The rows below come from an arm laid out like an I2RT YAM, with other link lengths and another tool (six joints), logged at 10 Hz.
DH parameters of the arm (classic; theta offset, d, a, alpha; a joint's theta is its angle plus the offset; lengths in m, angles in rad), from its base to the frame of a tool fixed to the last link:
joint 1: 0 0.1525 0.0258 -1.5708
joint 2: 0 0 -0.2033 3.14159
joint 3: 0.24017 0 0.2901 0
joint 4: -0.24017 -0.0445 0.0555 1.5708
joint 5: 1.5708 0.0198 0 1.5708
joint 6: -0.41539 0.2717 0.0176 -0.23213
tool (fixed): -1.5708 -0.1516 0 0
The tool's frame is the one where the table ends.
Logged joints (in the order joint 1, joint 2, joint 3, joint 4, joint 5, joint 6), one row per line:
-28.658 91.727 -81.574 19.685 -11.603 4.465
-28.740 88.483 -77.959 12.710 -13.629 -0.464
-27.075 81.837 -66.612 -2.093 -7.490 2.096
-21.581 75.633 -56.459 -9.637 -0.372 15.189
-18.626 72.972 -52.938 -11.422 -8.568 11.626
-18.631 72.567 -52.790 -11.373 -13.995 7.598
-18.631 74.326 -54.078 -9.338 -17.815 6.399
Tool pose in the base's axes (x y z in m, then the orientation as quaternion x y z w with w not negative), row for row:
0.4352 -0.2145 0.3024 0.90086 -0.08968 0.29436 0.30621
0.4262 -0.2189 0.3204 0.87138 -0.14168 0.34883 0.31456
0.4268 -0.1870 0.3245 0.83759 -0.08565 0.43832 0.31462
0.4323 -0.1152 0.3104 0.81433 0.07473 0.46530 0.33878
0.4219 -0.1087 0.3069 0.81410 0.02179 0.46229 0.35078
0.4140 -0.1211 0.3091 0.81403 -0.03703 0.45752 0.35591
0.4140 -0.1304 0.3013 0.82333 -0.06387 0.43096 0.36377
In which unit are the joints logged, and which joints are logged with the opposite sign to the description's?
The joints are logged in degrees. Opposite sign: joint 3, joint 4, joint 5, joint 6.
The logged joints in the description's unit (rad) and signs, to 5 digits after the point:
-0.50018 1.60094 1.42373 -0.34357 0.20251 -0.07793
-0.50161 1.54432 1.36064 -0.22183 0.23787 0.00810
-0.47255 1.42833 1.16260 0.03653 0.13073 -0.03658
-0.37666 1.32004 0.98540 0.16820 0.00649 -0.26510
-0.32509 1.27360 0.92394 0.19935 0.14954 -0.20291
-0.32517 1.26653 0.92136 0.19850 0.24426 -0.13261
-0.32517 1.29723 0.94384 0.16298 0.31093 -0.11168

